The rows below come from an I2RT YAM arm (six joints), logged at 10 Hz.
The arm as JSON. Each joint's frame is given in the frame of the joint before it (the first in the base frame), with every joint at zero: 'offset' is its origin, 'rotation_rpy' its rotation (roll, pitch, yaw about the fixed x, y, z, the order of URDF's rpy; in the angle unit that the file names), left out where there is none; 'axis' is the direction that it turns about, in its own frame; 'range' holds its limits. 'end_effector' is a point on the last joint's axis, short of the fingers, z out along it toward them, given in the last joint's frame.
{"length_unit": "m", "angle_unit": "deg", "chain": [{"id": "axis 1", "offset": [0.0, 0.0, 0.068], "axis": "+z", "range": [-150.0, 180.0]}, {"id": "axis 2", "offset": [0.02, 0.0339, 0.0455], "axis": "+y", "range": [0.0, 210.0]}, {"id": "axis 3", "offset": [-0.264, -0.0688, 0.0], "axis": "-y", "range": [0.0, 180.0]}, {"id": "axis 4", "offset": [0.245, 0.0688, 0.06], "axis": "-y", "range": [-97.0, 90.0]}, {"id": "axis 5", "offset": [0.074, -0.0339, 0.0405], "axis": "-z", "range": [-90.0, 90.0]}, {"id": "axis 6", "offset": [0.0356, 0.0, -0.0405], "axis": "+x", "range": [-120.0, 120.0]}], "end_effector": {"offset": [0.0, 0.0, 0.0], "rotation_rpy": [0.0, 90.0, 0.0]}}
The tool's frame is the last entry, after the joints.
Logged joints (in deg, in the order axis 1, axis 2, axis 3, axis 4, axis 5, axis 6), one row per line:
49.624, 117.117, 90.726, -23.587, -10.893, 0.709
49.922, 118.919, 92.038, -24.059, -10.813, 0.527
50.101, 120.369, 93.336, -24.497, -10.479, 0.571
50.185, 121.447, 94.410, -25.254, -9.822, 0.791
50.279, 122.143, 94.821, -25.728, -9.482, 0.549
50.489, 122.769, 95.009, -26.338, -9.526, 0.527
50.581, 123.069, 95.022, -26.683, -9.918, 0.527
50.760, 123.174, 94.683, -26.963, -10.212, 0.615
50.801, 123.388, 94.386, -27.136, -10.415, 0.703
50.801, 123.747, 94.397, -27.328, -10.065, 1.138
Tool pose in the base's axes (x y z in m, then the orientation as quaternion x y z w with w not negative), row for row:
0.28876, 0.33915, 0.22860, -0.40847, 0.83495, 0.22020, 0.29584
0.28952, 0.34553, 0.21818, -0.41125, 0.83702, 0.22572, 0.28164
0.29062, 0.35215, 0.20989, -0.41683, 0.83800, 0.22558, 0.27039
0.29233, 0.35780, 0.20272, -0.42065, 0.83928, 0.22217, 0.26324
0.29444, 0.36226, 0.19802, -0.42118, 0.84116, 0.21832, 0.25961
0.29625, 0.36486, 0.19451, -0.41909, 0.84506, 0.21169, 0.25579
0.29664, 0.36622, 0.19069, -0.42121, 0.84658, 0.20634, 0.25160
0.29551, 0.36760, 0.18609, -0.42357, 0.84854, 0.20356, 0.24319
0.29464, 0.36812, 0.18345, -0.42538, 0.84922, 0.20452, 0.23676
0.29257, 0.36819, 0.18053, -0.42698, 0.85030, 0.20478, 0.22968
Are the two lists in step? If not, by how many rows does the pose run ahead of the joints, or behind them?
The pose runs 2 rows behind the joints: the pose in row i belongs to the joints in row i - 2.
